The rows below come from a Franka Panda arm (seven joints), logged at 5 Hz.
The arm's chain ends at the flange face. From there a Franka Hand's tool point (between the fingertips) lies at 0.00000 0.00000 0.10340 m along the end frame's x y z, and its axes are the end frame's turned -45 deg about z.
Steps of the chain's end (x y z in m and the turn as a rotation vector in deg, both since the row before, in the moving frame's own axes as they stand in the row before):
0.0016 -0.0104 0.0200 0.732 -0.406 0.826
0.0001 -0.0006 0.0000 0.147 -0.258 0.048
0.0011 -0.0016 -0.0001 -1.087 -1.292 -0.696
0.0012 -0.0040 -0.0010 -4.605 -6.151 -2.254
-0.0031 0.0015 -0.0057 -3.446 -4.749 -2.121
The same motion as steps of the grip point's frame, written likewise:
0.0089 -0.0077 0.0200 0.805 0.231 0.826
0.0004 -0.0009 0.0000 0.286 -0.078 0.048
-0.0011 -0.0006 -0.0001 0.145 -1.682 -0.696
-0.0100 -0.0037 -0.0019 1.093 -7.606 -2.254
-0.0137 -0.0026 -0.0062 0.921 -5.795 -2.121

